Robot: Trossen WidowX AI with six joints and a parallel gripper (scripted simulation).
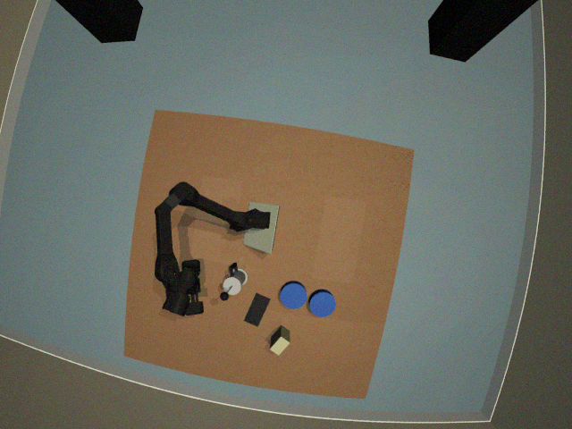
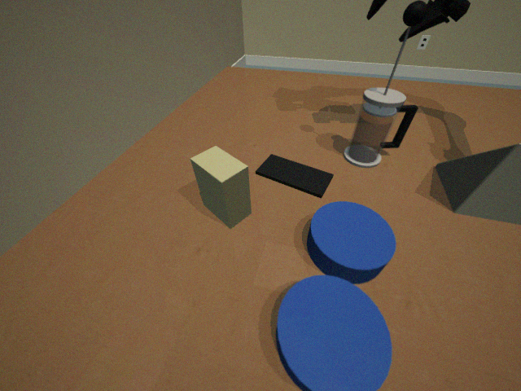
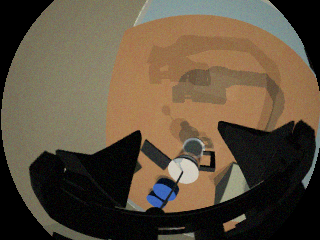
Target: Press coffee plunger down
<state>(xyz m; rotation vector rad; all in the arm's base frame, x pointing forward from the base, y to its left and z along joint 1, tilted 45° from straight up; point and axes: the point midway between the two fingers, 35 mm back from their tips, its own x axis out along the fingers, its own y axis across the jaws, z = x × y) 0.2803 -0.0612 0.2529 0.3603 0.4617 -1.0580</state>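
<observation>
Right now my gripper tip is 120 mm to the right of the coffee press, 90 mm above it and 30 mm past it.
</observation>
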